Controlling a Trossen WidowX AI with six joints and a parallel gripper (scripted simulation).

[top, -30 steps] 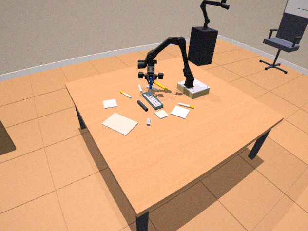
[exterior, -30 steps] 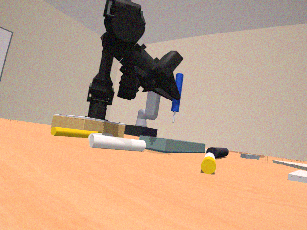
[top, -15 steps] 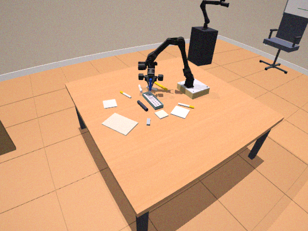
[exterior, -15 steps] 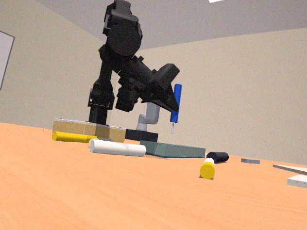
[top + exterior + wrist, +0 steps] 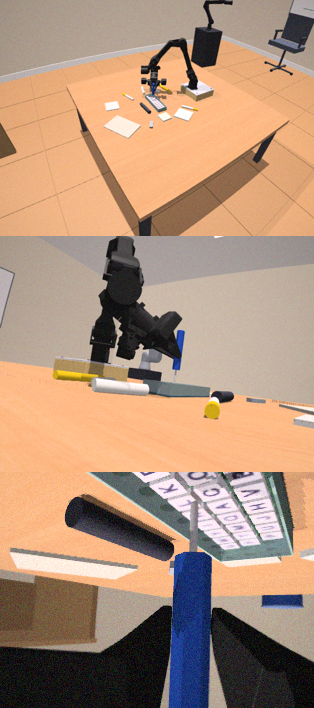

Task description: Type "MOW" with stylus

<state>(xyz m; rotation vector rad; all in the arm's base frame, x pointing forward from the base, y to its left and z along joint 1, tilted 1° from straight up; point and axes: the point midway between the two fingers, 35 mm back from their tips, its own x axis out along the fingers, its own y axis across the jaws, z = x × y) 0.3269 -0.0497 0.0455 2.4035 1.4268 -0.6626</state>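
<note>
Right now the black cylinder is 90 mm ahead of my gripper tip, 70 mm to the left of it and 70 mm below it. From my gripper tip the other things lie so: blue stylus (20 mm below); small grey block (240 mm to the left, 130 mm ahead, 80 mm below); yellow marker (170 mm behind, 130 mm to the right, 80 mm below).
</note>
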